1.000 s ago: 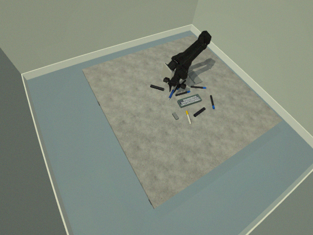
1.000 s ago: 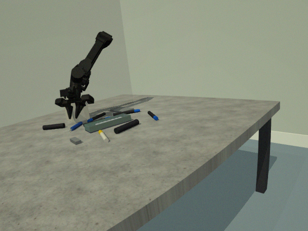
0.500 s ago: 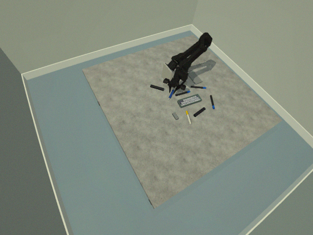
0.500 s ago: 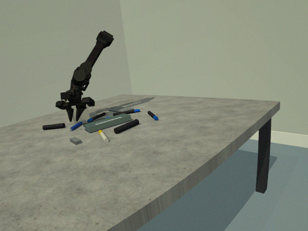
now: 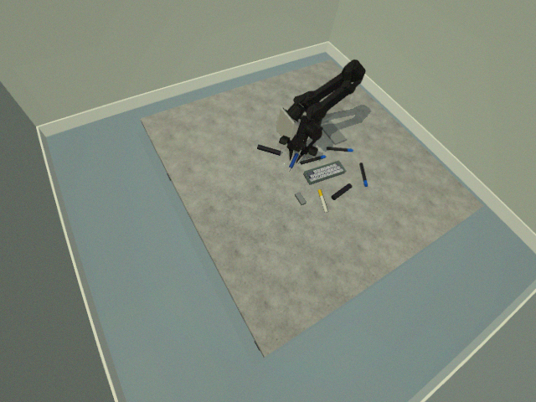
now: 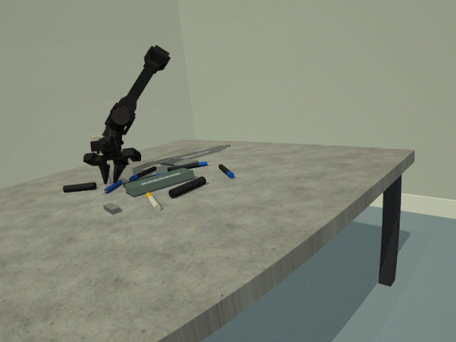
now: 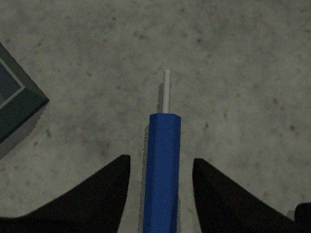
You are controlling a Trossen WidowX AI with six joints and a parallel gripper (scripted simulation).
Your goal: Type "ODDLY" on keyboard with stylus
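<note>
My gripper tip is 1 cm short of the stylus, 1 cm to the left of it and 2 cm above it. From my gripper tip the other things lie so: grey eraser (19 cm ahead, 7 cm to the right, 2 cm below); then stylus tip (3 cm ahead, 4 cm to the right, 2 cm below); then yellow-capped white marker (24 cm ahead, 2 cm to the left, 2 cm below).
</note>
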